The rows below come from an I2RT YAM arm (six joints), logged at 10 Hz.
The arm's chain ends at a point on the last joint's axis. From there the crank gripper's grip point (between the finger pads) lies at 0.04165 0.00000 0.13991 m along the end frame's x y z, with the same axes.
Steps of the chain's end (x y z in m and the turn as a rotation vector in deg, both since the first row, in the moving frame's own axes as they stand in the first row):
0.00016, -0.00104, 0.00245, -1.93, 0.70, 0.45
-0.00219, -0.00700, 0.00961, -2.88, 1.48, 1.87
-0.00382, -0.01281, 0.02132, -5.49, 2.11, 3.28
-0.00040, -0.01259, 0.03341, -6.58, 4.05, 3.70
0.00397, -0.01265, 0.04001, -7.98, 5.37, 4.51
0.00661, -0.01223, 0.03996, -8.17, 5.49, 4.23
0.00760, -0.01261, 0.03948, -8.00, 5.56, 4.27
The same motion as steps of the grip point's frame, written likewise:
0.00185, 0.00400, 0.00185, -1.93, 0.70, 0.45
0.00127, 0.00142, 0.00828, -2.88, 1.48, 1.87
0.00084, 0.00302, 0.01894, -5.49, 2.11, 3.28
0.00874, 0.00625, 0.02905, -6.58, 4.05, 3.70
0.01593, 0.01023, 0.03394, -7.98, 5.37, 4.51
0.01890, 0.01087, 0.03372, -8.17, 5.49, 4.23
0.02006, 0.01012, 0.03323, -8.00, 5.56, 4.27

